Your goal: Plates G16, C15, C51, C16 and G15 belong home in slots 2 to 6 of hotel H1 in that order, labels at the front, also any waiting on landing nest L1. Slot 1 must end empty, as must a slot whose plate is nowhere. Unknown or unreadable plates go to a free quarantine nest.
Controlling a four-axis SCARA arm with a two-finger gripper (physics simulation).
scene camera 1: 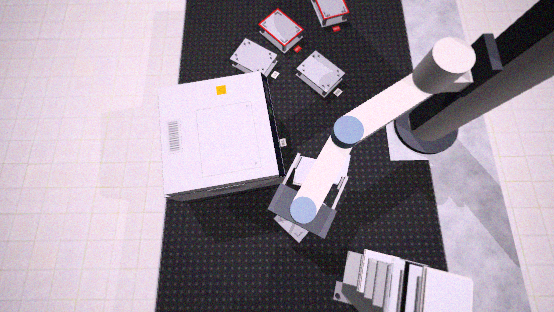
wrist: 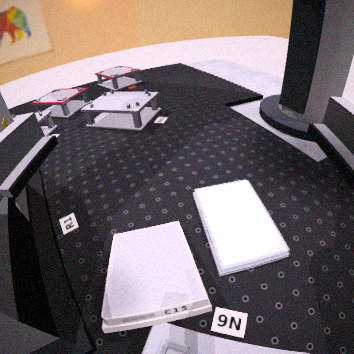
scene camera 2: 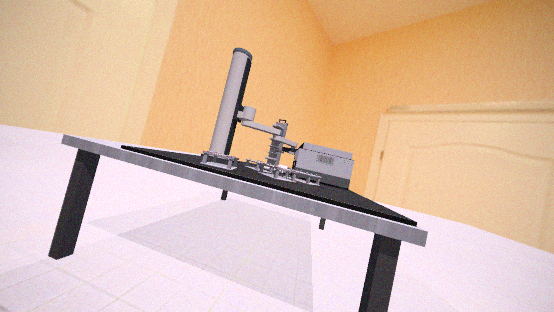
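Pixels of known places: gripper, fingertip midpoint: (wrist: 176, 114) (scene camera 2: 281, 150); arm's base, origin of the base link: (scene camera 1: 424, 125) (wrist: 304, 117).
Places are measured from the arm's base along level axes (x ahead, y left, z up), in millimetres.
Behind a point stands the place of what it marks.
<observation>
My gripper (scene camera 1: 322, 167) @[x 462, y 207, z 195 mm] (wrist: 176, 114) @[x 462, y 207, z 195 mm] is open, its fingers wide apart with nothing between them. In the wrist view, plate C15 (wrist: 155, 270) @[x 495, y 210, z 58 mm] lies flat ahead and below, its label facing the camera. A second white plate or stack (wrist: 240, 225) @[x 382, y 191, z 27 mm] lies flat to its right, with no readable label. The arm partly covers both in scene camera 1. Hotel H1 (scene camera 1: 450, 290) (scene camera 2: 274, 156) stands at the lower right in scene camera 1; its plate labels cannot be read. Plates G16, C51, C16 and G15 cannot be identified. The nest tags in scene camera 1 are too blurred to read.
A white boxy device (scene camera 1: 225, 145) @[x 761, y 157, z 263 mm] (scene camera 2: 325, 162) @[x 825, y -69, z 160 mm] stands left of the gripper, with tag R1 (wrist: 69, 223) @[x 583, y 70, z 13 mm] at its front. Two red-rimmed nests (scene camera 1: 281, 27) @[x 582, y -445, z 63 mm] (scene camera 1: 331, 7) @[x 357, y -546, z 63 mm] and two grey nests (scene camera 1: 254, 56) @[x 699, y -301, z 63 mm] (scene camera 1: 320, 72) @[x 425, y -218, z 63 mm] stand beyond. Another pale nest (scene camera 1: 298, 233) @[x 537, y 420, z 63 mm] shows partly under the gripper. The arm column (scene camera 2: 232, 100) @[x 43, y -61, z 477 mm] stands right.
</observation>
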